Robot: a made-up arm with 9 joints. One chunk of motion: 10 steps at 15 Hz.
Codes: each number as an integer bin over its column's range. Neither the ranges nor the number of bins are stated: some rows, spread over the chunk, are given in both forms.
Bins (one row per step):
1: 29 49 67 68 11 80
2: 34 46 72 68 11 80
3: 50 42 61 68 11 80
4: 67 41 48 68 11 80
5: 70 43 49 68 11 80
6: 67 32 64 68 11 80
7: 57 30 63 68 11 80
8: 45 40 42 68 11 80
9: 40 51 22 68 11 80
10: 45 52 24 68 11 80
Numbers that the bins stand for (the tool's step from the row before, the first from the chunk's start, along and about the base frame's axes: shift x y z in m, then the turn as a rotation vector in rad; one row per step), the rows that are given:
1: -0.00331 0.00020 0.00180 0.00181 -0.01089 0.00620
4: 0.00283 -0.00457 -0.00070 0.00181 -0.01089 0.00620
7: 0.00121 -0.01112 0.00127 0.00181 -0.01089 0.00620
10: -0.00073 0.00199 -0.00385 0.00181 -0.01089 0.00620
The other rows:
2: -0.00251 -0.00159 0.00245 0.00181 -0.01089 0.00620
3: 0.00008 -0.00397 0.00101 0.00181 -0.01089 0.00620
5: 0.00331 -0.00337 -0.00057 0.00181 -0.01089 0.00620
6: 0.00283 -0.00993 0.00140 0.00181 -0.01089 0.00620
8: -0.00073 -0.00516 -0.00148 0.00181 -0.01089 0.00620
9: -0.00154 0.00139 -0.00411 0.00181 -0.01089 0.00620

